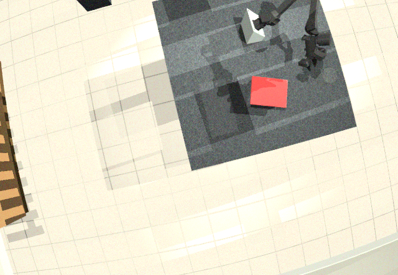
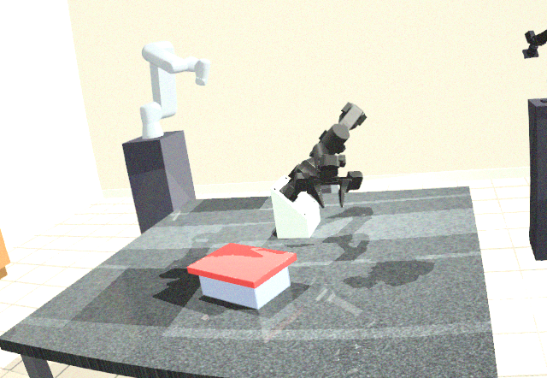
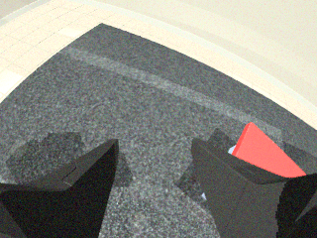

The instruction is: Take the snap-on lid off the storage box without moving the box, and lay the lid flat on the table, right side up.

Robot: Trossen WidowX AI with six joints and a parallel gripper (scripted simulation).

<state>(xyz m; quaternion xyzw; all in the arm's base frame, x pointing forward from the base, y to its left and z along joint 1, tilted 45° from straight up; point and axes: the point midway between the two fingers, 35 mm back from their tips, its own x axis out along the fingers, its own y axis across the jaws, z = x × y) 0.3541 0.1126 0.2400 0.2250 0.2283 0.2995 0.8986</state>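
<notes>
The red lid is 26 cm to the right of my gripper tip, 13 cm below it and 7 cm ahead of it. Also, from my gripper tip: storage box: 26 cm to the right, 17 cm below, 7 cm ahead.
</notes>
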